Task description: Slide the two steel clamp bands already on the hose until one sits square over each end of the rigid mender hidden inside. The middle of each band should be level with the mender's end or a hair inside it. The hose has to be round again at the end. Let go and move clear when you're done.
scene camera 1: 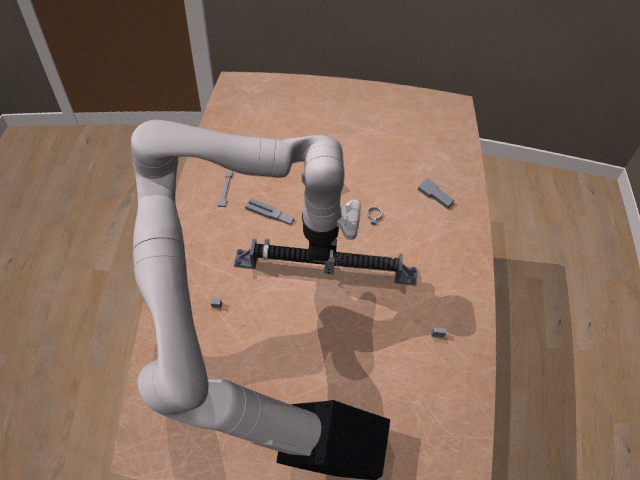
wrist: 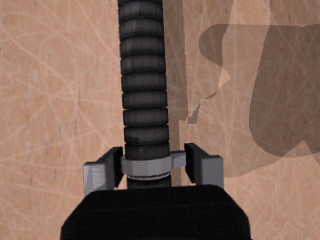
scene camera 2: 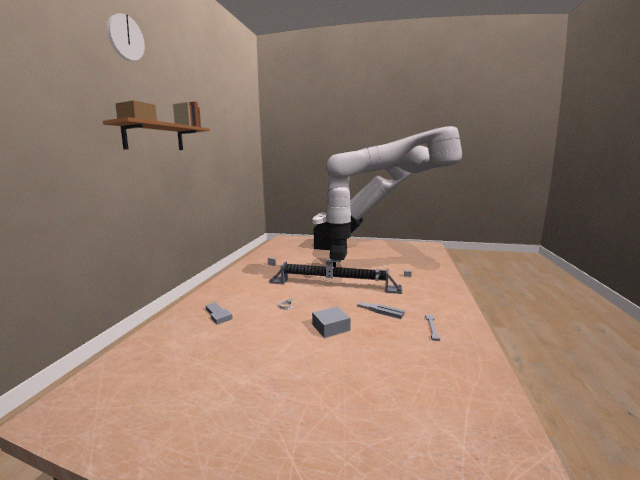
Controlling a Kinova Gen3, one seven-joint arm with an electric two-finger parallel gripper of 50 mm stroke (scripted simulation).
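Observation:
I see a steel clamp band (wrist: 177, 158) and a grey block (scene camera 2: 332, 321). The block is out of frame in the wrist view. As for my gripper (scene camera 1: 330, 262), I see it in the wrist view (wrist: 154, 158) too, and scene camera 2 (scene camera 2: 331, 274) also shows me the gripper.

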